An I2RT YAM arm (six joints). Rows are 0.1 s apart.
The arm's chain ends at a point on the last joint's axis. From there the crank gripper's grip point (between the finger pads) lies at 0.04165 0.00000 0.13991 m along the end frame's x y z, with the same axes.
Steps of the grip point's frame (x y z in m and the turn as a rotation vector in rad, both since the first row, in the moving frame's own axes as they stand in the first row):
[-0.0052 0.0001 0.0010 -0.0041 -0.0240 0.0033]
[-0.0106 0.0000 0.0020 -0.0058 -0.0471 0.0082]
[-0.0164 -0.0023 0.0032 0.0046 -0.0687 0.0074]
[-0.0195 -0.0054 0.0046 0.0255 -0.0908 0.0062]
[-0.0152 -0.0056 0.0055 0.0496 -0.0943 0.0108]
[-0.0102 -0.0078 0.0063 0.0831 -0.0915 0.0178]
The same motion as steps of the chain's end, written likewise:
[-0.0018 -0.0006 0.0000 -0.0041 -0.0240 0.0033]
[-0.0040 -0.0011 0.0002 -0.0058 -0.0471 0.0082]
[-0.0067 -0.0019 0.0007 0.0046 -0.0687 0.0074]
[-0.0067 -0.0020 0.0014 0.0255 -0.0908 0.0062]
[-0.0019 0.0010 0.0024 0.0496 -0.0943 0.0108]
[0.0026 0.0033 0.0035 0.0831 -0.0915 0.0178]

